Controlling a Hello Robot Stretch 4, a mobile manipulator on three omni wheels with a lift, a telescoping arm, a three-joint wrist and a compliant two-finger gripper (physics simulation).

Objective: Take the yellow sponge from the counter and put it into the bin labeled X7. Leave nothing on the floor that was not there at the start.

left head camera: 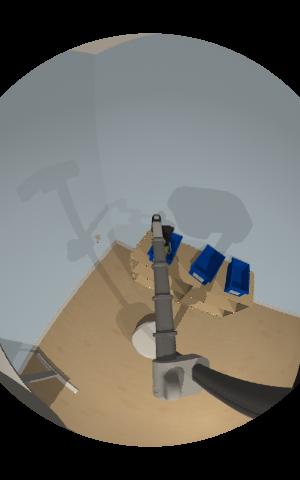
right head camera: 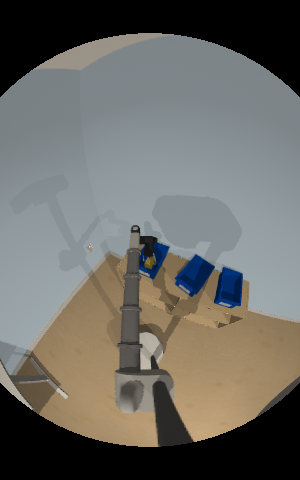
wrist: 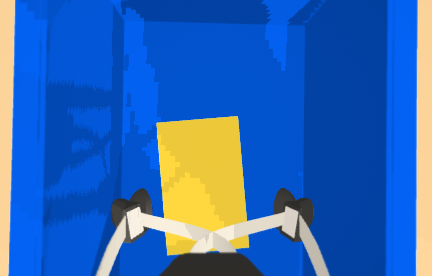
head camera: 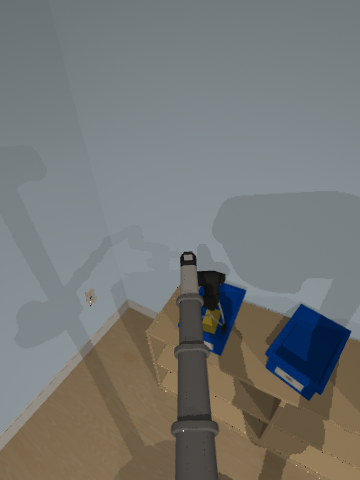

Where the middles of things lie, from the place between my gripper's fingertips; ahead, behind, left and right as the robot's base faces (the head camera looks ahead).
Labels:
I see my gripper 30 mm short of the yellow sponge [wrist: 201, 170] and 20 mm below it.

